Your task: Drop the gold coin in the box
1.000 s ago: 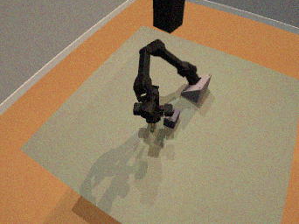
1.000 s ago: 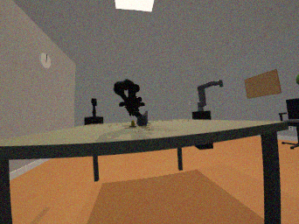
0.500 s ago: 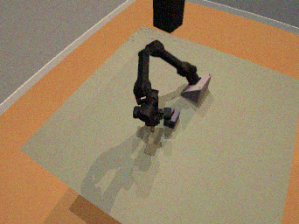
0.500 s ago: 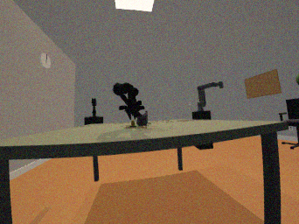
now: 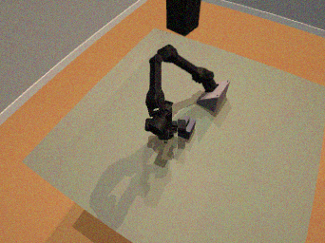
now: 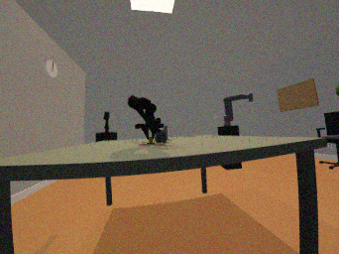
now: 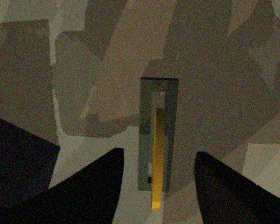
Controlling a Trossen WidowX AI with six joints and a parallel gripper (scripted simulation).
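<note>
Right now the gold coin is right at my gripper tip.
</note>
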